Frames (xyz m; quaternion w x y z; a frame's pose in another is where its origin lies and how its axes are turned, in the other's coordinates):
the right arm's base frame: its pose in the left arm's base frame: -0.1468 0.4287 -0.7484 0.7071 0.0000 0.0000 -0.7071
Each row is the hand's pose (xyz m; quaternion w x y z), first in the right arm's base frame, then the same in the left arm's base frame.
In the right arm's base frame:
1: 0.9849 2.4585 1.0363 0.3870 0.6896 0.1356 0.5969
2: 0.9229 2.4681 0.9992 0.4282 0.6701 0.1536 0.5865
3: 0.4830 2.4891 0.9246 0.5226 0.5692 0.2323 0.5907
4: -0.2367 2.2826 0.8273 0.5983 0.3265 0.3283 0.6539
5: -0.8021 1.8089 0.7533 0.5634 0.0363 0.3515 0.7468
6: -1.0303 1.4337 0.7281 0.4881 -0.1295 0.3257 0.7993
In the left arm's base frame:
1: 2.3117 -0.5562 0.2879 0.6957 0.5835 -0.3917 0.1484
2: 2.3213 -0.4942 0.2508 0.7175 0.5825 -0.3652 0.1119
3: 2.3423 -0.0543 0.1762 0.7872 0.5667 -0.2382 0.0482
4: 2.1358 0.6654 0.0789 0.8855 0.4630 0.0013 0.0393
5: 1.6621 1.2308 0.0049 0.9265 0.2742 0.2229 0.1297
6: 1.2869 1.4590 -0.0203 0.9103 0.1387 0.3219 0.2201

